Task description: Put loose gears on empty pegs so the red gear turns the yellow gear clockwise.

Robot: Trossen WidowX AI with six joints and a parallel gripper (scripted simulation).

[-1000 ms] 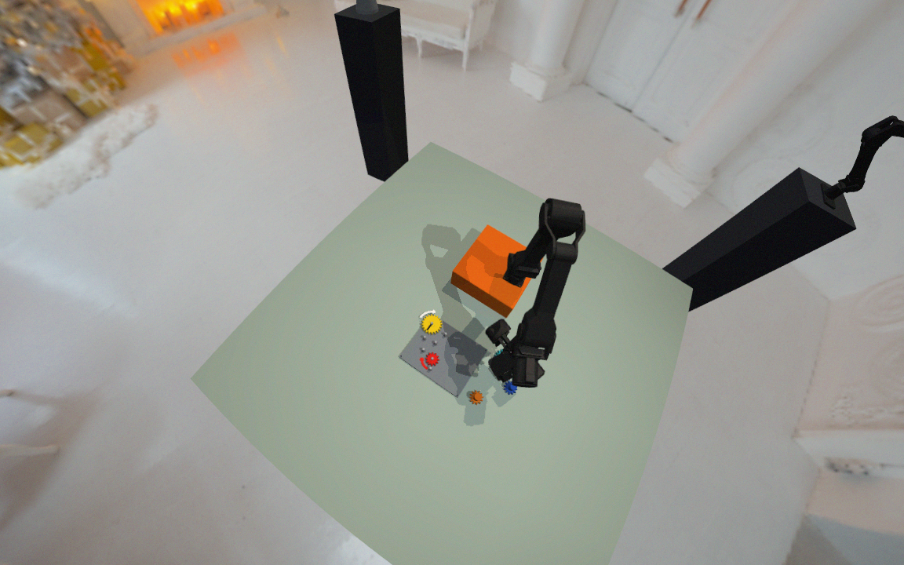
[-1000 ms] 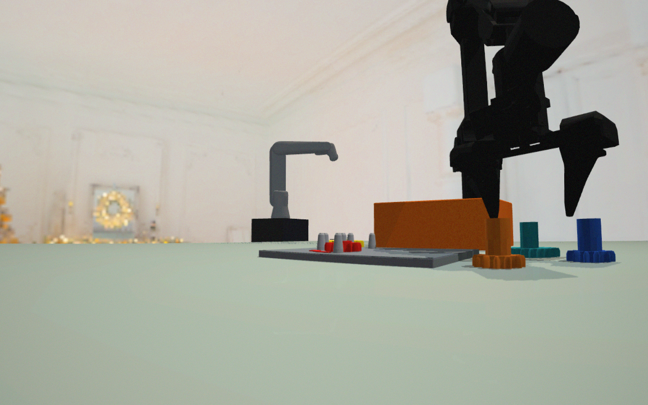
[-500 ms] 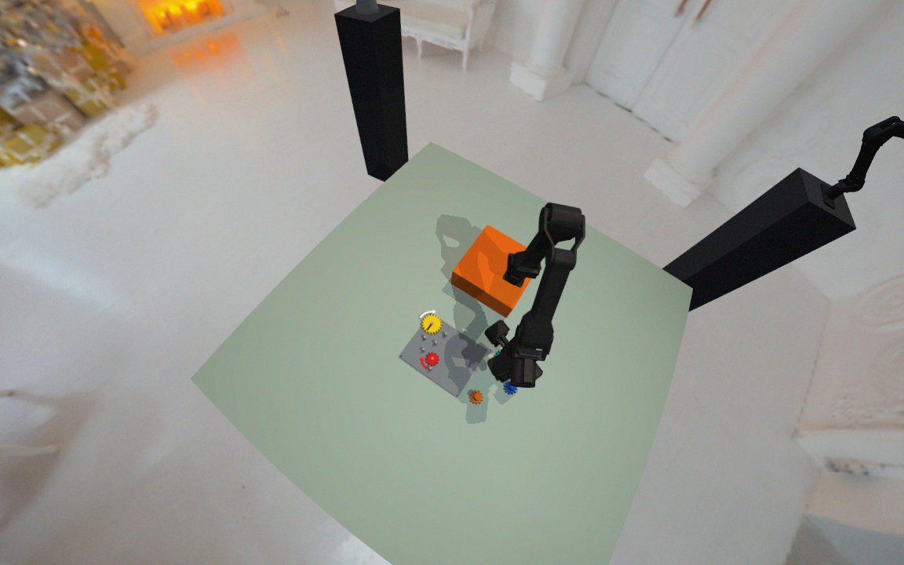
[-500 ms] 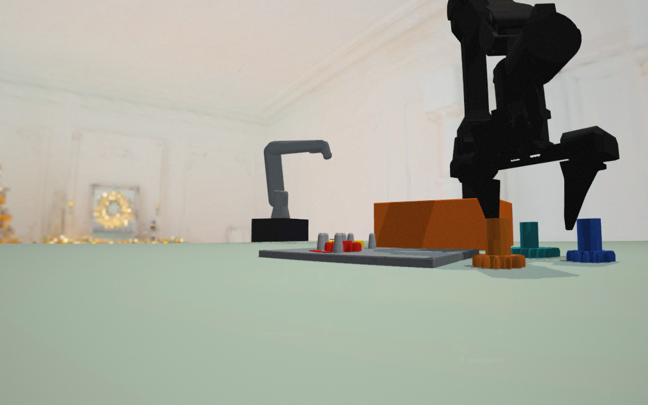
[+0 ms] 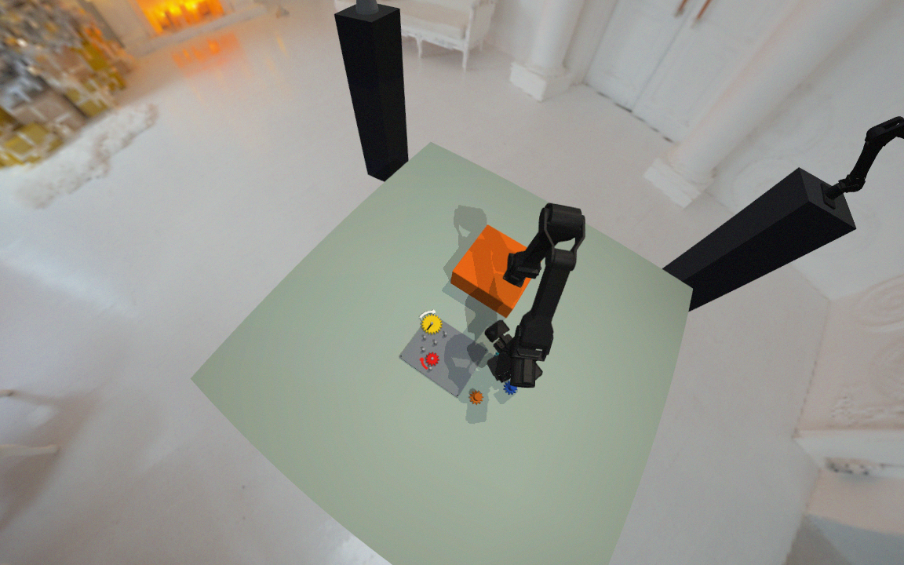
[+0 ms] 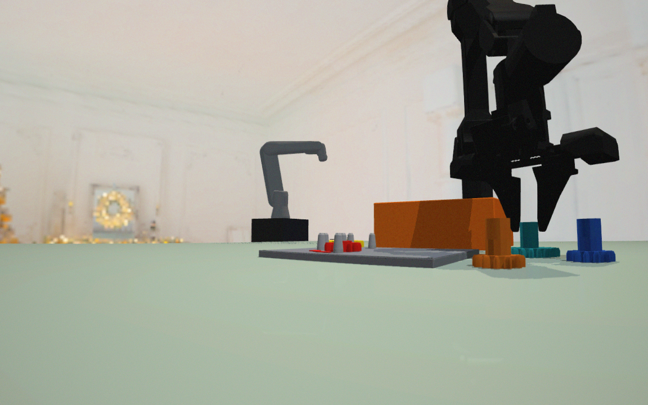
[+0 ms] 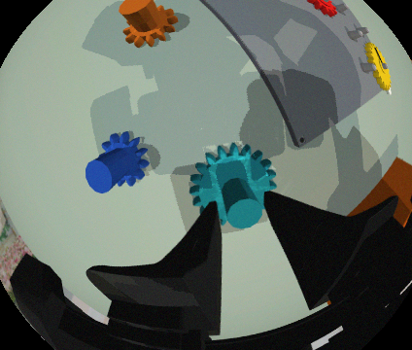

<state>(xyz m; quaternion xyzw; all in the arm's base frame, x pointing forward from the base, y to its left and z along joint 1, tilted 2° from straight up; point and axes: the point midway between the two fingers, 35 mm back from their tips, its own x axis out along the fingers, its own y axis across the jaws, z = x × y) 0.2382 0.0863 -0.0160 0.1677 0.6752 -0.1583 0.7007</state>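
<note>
The grey board is 17 cm to the right of my gripper tip, 7 cm ahead of it and 2 cm below it. The rest, counted from my gripper tip: orange gear: 14 cm ahead, 3 cm to the right, 1 cm below; teal gear: 1 cm below; blue gear: 7 cm ahead, 5 cm to the left, 1 cm below.
</note>
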